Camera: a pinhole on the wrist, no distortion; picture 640 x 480 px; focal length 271.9 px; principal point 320.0 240.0 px. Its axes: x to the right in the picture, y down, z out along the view. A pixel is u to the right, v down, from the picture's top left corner.
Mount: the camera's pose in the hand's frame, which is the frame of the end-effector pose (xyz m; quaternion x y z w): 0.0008 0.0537 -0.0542 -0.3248 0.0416 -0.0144 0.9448
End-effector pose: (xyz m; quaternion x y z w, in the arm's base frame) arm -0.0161 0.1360 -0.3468 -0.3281 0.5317 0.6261 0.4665
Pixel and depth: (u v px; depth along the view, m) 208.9 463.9 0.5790
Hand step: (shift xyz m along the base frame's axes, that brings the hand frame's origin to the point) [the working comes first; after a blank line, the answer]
In the camera's frame: -0.2366 0.4768 0.5790

-0.6690 0.0777 0.4806
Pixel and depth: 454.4 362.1 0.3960
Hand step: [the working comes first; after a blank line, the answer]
In the camera's frame: 0.1957 0.1778 0.3960

-0.4665 0.1848 -0.0266
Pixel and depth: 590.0 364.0 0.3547
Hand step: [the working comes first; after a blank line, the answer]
In the camera's frame: 0.3522 0.1618 0.3547

-0.4792 0.1881 -0.1887
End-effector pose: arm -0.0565 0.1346 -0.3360 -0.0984 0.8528 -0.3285 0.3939
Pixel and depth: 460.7 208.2 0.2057
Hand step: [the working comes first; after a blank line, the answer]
In the camera's frame: 0.1064 -0.0241 0.2057

0.0149 0.0098 -0.2291
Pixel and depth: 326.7 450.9 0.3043
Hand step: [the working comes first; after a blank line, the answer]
In the camera's frame: 0.0075 0.2360 0.3043

0.0441 0.2918 -0.3115
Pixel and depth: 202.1 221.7 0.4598
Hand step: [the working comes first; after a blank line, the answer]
In the camera's frame: -0.1994 -0.0309 0.4598

0.3850 0.1491 -0.2707
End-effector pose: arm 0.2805 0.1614 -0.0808 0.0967 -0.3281 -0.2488 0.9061
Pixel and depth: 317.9 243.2 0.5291
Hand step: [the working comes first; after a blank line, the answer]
In the camera's frame: -0.0041 0.0062 0.5291

-0.0531 0.3018 0.4274
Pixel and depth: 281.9 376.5 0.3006
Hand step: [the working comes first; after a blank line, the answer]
In the camera's frame: -0.0421 0.1509 0.3006

0.0703 0.3144 0.1841
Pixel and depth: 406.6 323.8 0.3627
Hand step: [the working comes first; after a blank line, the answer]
In the camera's frame: 0.1155 0.1118 0.3627

0.1373 0.2289 0.3198
